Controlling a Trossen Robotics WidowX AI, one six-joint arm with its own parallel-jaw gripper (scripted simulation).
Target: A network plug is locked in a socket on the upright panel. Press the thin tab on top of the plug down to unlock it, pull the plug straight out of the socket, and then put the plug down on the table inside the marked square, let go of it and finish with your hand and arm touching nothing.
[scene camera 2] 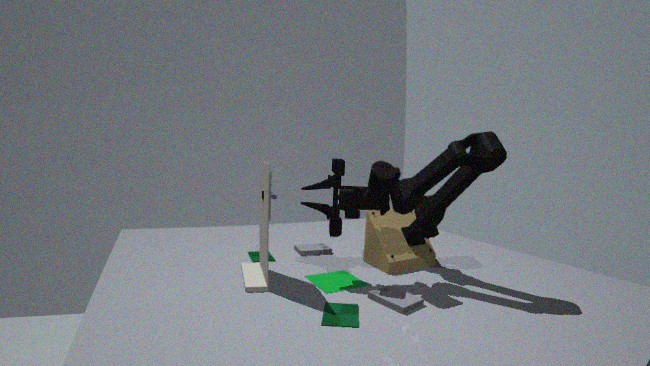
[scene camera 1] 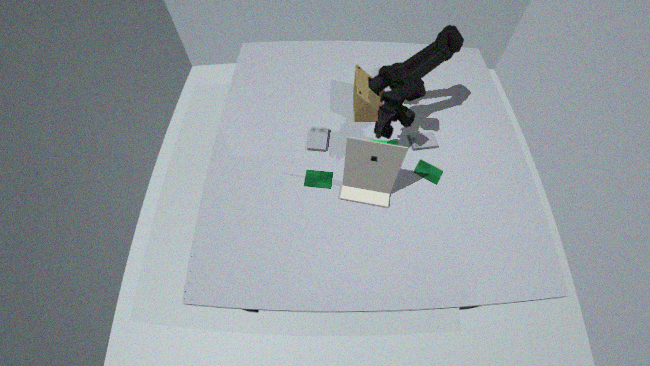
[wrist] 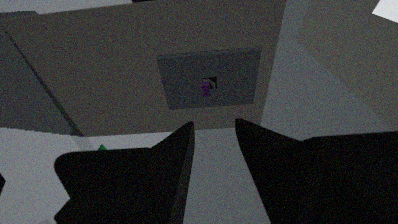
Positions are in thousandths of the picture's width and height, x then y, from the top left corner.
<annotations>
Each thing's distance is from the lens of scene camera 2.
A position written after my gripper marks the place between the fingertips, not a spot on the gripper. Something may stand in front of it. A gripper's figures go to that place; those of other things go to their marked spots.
my gripper (scene camera 2: 464, 534): 81 cm
flat grey plate (scene camera 2: 613, 821): 72 cm
green marked square (scene camera 2: 505, 772): 83 cm
The marked spots on the flat grey plate and the green marked square are 20 cm apart.
</annotations>
